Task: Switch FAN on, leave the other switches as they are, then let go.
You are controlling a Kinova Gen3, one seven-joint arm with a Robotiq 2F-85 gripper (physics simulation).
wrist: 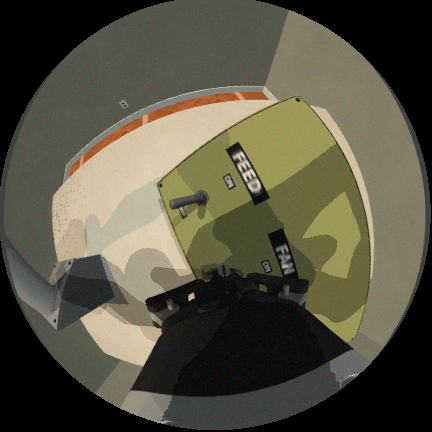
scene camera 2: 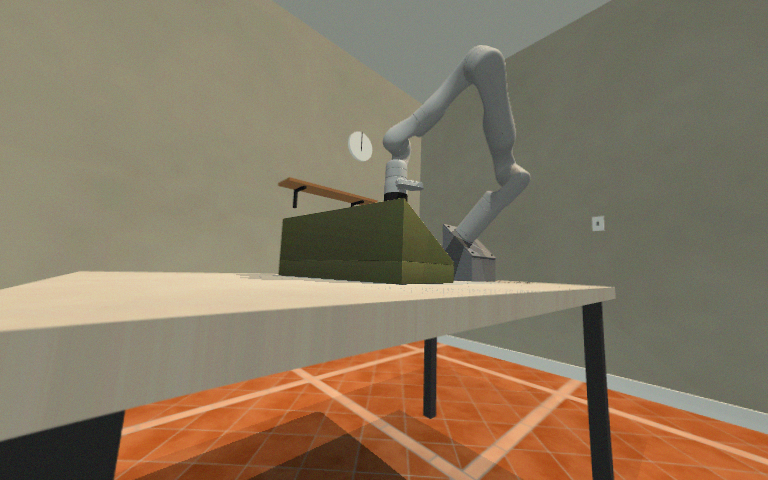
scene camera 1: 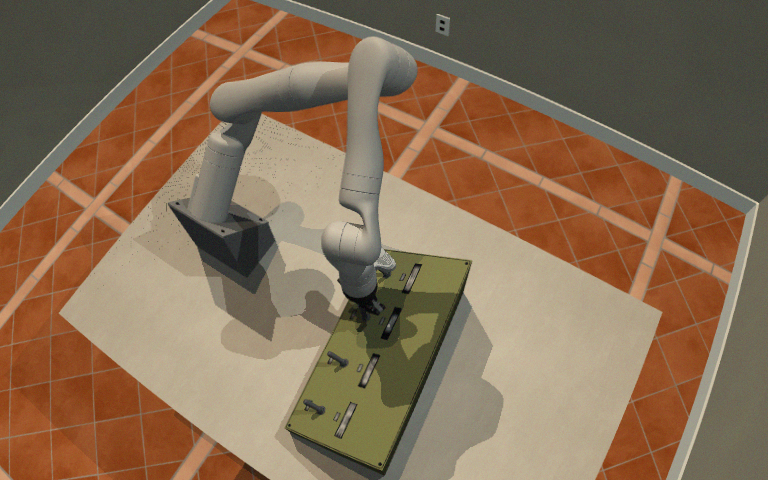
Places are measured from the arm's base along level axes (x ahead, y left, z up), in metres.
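Pixels of known places: gripper, fingertip midpoint: [wrist: 223, 271] [scene camera 1: 363, 307]; arm's base, origin of the base link: [scene camera 2: 464, 235] [scene camera 1: 208, 214].
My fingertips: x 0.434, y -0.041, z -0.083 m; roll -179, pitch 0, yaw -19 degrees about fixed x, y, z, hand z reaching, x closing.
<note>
Ahead of a thing's pixels: the offset from my fingertips to its top centre. Level surfaces: height alone.
My gripper [scene camera 1: 377, 308] [wrist: 223, 271] is shut and empty, low over the olive panel [scene camera 1: 427, 390] [wrist: 345, 280], at the FAN position. The black FAN label {0.077 m ahead, 0.017 m right, 0.026 m up} [wrist: 284, 252] and its small ON plate [wrist: 266, 266] lie just beyond the fingers in the wrist view. The FAN lever is hidden or lost in shadow around the fingers, so its position and any contact cannot be told. The FEED lever {0.004 m back, 0.104 m left, 0.024 m up} [wrist: 187, 200] leans toward the OFF side, away from the FEED label {0.078 m ahead, 0.103 m left, 0.026 m up} [wrist: 247, 173]. The fingertips are hidden behind the panel in scene camera 2.
Two more levers [scene camera 1: 338, 359] [scene camera 1: 314, 406] lean to the side away from their labels, farther along the panel. The arm's dark base [scene camera 1: 226, 243] [wrist: 85, 287] stands on the pale table {0.107 m down} [scene camera 1: 566, 350] [scene camera 2: 198, 291]. The arm's wrist passes close to the FEED end of the panel.
</note>
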